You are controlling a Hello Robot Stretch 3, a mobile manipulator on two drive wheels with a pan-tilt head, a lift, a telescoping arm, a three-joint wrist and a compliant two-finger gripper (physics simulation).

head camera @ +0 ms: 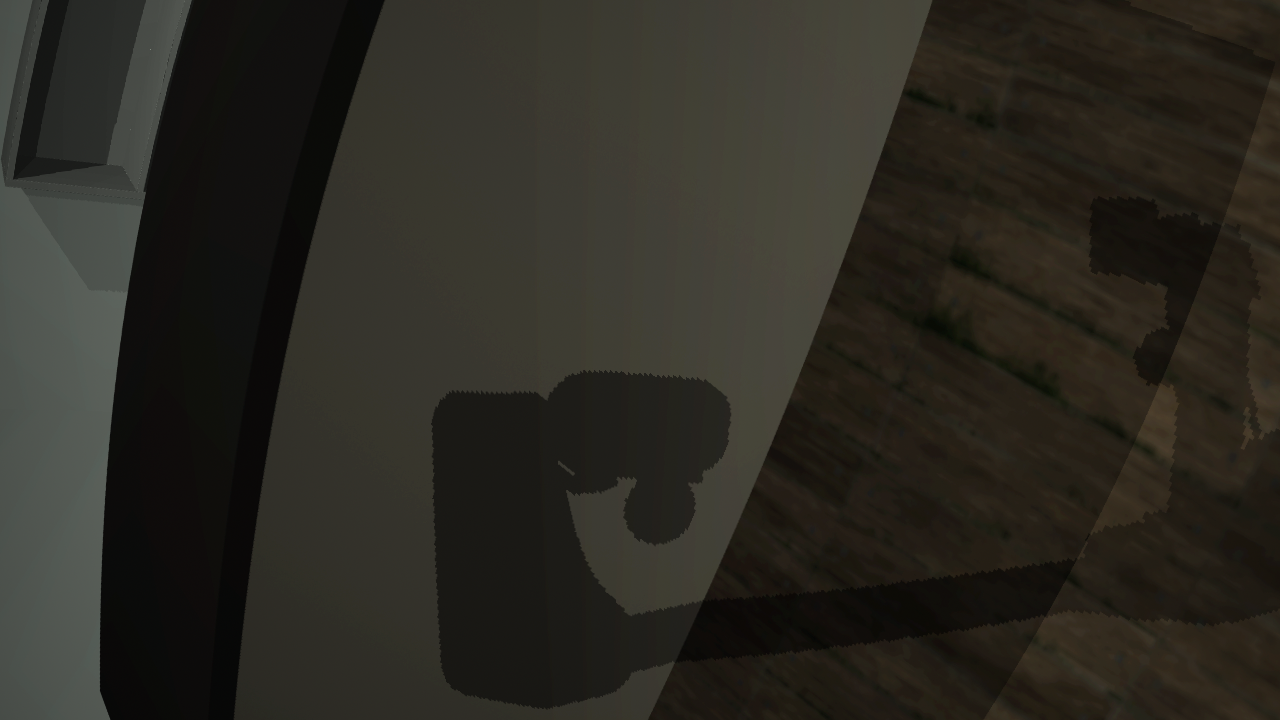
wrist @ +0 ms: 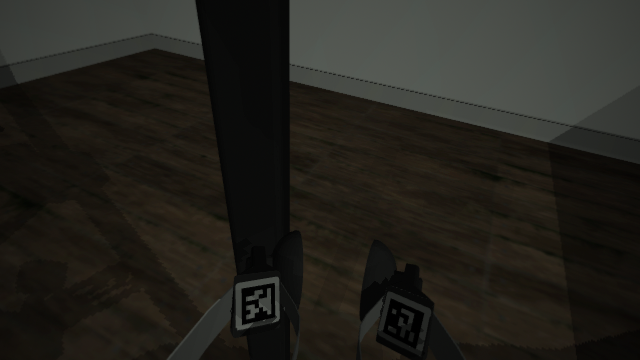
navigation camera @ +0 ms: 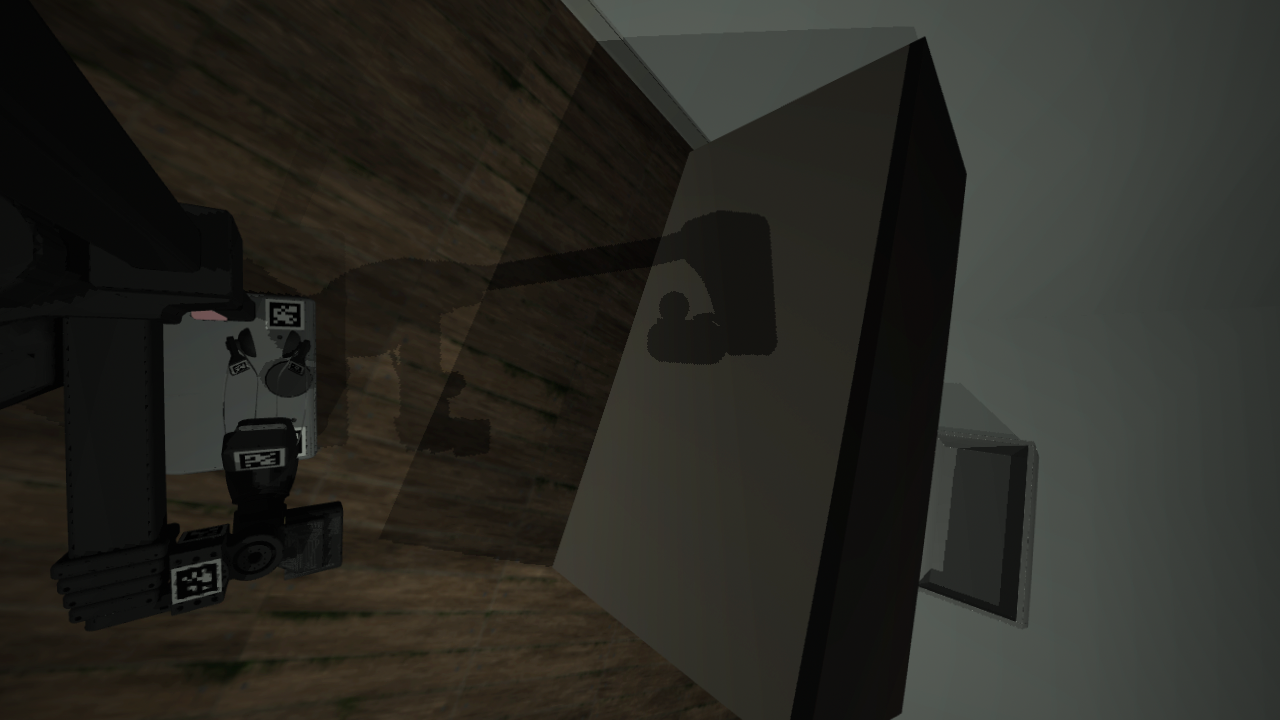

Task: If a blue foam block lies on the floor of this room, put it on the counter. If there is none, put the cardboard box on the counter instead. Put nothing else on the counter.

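The counter (head camera: pixel 581 223) (navigation camera: pixel 716 465) is a large block with a pale, flat front and a dark top. It appears turned on its side in the head and navigation views, and part of the robot's shadow falls on its front. The part of its dark top that shows in the navigation view bears no object. My gripper (navigation camera: pixel 267 344) (wrist: pixel 333 261) is open and empty, its fingertips apart. It hangs over the robot's base, away from the counter. No blue foam block and no cardboard box show in these three views.
The robot's pale base (navigation camera: pixel 192 402) is below the gripper. The dark mast (wrist: pixel 250 125) stands behind the left finger in the wrist view. A grey recessed frame (head camera: pixel 125 174) (navigation camera: pixel 1029 537) is on the wall beyond the counter. Wood floor (navigation camera: pixel 402 626) (wrist: pixel 425 165) meets pale walls.
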